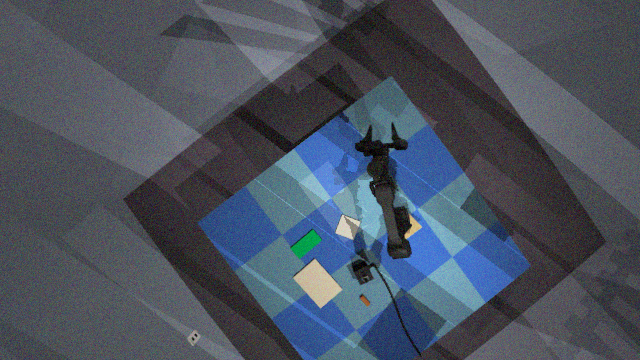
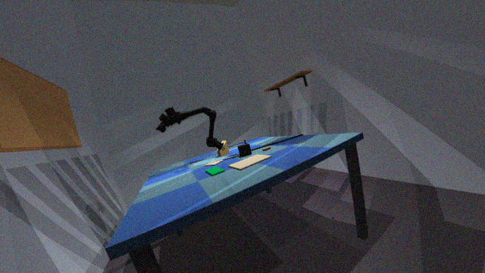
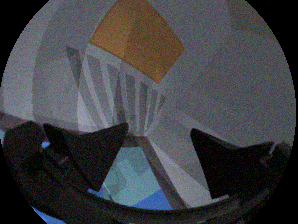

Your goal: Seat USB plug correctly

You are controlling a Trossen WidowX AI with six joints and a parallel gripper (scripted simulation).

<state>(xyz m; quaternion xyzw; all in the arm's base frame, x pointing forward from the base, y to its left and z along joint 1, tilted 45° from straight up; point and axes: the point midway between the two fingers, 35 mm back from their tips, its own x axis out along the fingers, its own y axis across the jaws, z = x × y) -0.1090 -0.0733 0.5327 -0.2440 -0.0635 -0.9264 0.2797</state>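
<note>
My gripper tip is now 490 mm short of the USB plug, 510 mm to the right of it and 300 mm above it. From my gripper tip the other things lie so: green block 600 mm ahead, 190 mm to the left, 390 mm below; then white block 380 mm ahead, 270 mm to the left, 390 mm below; then tan board 700 mm ahead, 380 mm to the left, 390 mm below.
</note>
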